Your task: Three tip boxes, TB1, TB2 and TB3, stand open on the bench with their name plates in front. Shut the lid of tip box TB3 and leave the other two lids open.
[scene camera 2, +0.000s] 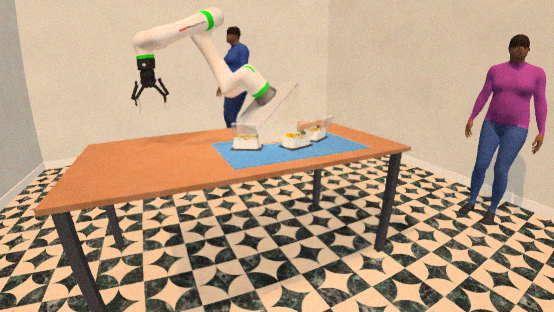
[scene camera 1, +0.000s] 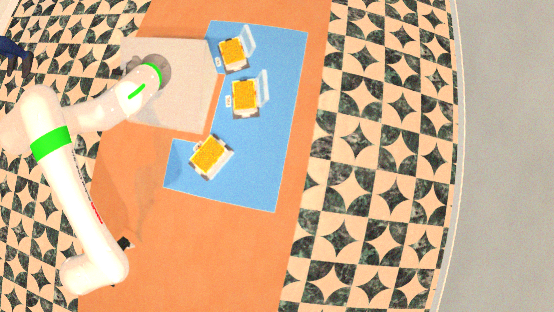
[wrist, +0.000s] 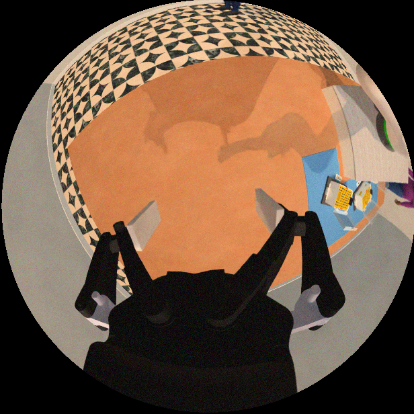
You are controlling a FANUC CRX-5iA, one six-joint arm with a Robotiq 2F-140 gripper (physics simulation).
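Three tip boxes with yellow tips stand on the blue mat. The lower box has its clear lid upright. The middle box has its lid up. The upper box has its lid up. Their name plates are too blurred to read, so I cannot tell which is TB3. My gripper is open and empty, high above the bench, away from the boxes; the arm mostly hides it in scene camera 1.
The blue mat lies on the orange bench. The arm's pale mounting block stands beside the boxes. A person in blue stands behind the arm, and one in magenta stands at the right.
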